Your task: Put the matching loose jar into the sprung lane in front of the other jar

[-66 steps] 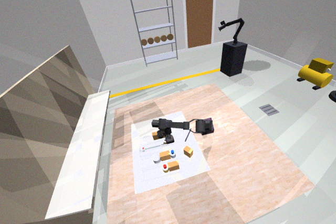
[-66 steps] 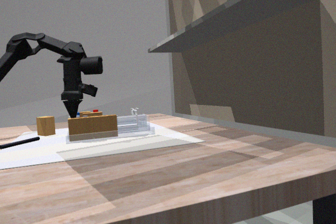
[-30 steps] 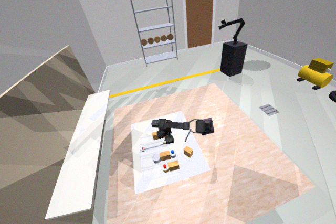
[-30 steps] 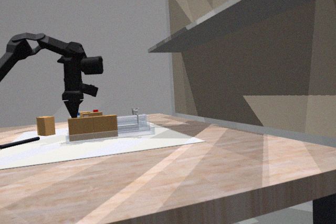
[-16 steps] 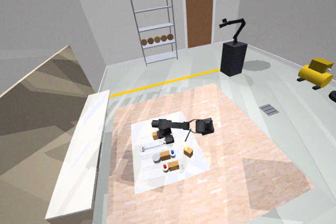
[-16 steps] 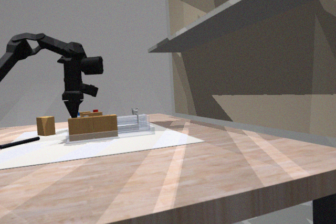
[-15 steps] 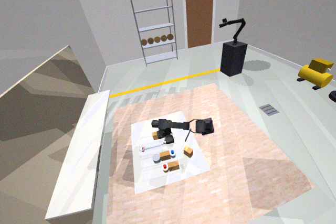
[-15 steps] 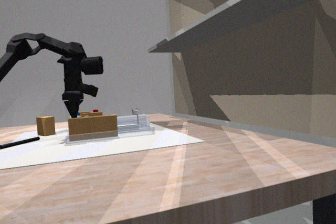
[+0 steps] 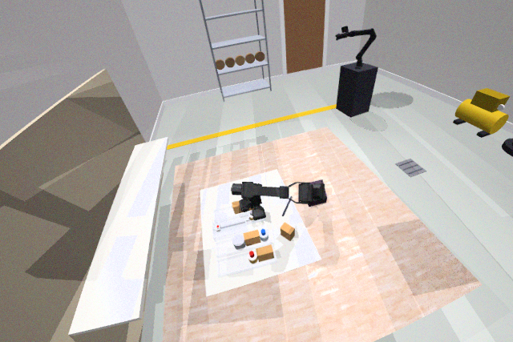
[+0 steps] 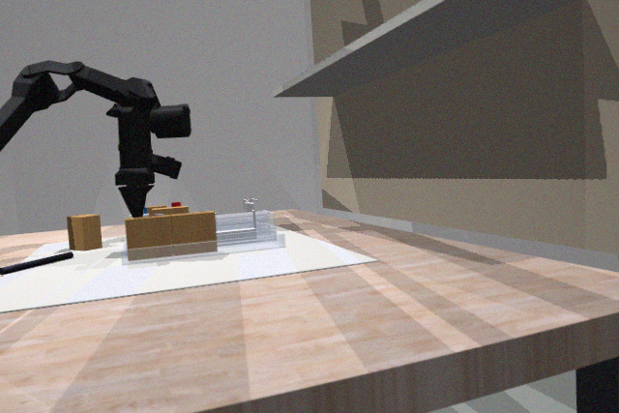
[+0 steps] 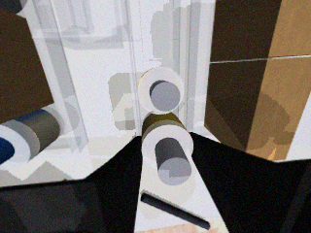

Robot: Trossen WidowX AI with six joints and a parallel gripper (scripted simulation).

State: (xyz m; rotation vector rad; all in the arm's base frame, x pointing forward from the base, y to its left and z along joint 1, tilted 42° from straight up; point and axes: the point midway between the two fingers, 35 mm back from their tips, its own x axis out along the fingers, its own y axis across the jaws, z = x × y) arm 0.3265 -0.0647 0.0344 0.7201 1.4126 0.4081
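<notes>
My gripper tip is 140 mm short of the clear sprung lane, 40 mm above it and 10 mm to the right of it. Also, from my gripper tip: black rod: 170 mm behind, 50 mm below; red part: 220 mm ahead, 10 mm to the left, 10 mm above; tan box: 160 mm to the left, 90 mm behind, 20 mm below.
</notes>
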